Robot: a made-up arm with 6 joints.
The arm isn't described. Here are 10 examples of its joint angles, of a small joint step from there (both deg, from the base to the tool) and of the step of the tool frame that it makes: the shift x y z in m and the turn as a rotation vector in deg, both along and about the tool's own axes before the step.
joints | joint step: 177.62 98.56 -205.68 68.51 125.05 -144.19 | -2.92 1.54 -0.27 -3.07 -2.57 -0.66
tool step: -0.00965 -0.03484 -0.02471 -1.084 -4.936 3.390
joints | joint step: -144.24 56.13 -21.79 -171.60 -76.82 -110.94 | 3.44 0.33 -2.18 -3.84 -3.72 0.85
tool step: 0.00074 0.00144 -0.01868 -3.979 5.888 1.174
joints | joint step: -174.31 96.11 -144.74 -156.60 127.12 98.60 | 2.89 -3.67 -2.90 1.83 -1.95 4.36
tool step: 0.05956 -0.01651 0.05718 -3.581 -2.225 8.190
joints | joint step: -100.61 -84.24 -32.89 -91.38 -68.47 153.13 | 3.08 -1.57 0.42 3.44 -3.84 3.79
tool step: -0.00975 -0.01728 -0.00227 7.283 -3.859 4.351
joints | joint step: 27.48 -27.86 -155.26 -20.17 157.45 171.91 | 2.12 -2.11 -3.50 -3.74 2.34 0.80
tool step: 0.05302 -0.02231 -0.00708 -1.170 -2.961 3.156
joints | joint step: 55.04 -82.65 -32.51 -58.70 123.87 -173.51 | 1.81 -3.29 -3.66 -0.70 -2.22 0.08
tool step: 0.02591 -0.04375 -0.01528 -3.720 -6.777 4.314
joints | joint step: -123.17 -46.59 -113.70 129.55 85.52 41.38 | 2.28 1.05 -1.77 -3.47 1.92 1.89
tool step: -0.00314 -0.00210 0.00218 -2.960 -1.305 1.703
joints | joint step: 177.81 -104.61 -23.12 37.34 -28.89 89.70 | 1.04 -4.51 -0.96 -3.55 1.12 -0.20
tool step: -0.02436 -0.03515 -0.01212 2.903 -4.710 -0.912
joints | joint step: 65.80 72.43 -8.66 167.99 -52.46 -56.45 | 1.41 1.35 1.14 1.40 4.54 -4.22
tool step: 0.00104 0.00276 0.01867 1.510 -1.073 -3.117
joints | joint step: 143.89 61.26 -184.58 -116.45 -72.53 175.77 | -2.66 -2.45 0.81 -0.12 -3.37 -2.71
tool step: 0.00921 -0.00741 -0.03481 -1.349 -0.803 -3.615
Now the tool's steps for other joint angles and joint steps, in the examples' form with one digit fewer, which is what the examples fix.
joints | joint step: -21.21 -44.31 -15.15 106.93 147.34 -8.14 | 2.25 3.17 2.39 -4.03 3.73 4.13
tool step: -0.0012 0.0427 -0.0078 2.76 -3.84 11.65
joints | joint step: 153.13 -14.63 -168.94 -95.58 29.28 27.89 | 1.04 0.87 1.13 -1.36 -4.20 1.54
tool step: -0.0060 -0.0244 -0.0007 3.52 3.06 0.34
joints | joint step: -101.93 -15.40 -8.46 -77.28 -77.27 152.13 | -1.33 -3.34 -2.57 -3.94 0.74 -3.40
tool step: -0.0017 -0.0350 -0.0030 -1.27 -0.46 -9.79
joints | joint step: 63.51 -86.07 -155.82 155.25 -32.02 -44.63 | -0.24 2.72 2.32 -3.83 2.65 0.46
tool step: 0.0117 0.0427 0.0337 -1.30 1.20 -4.18
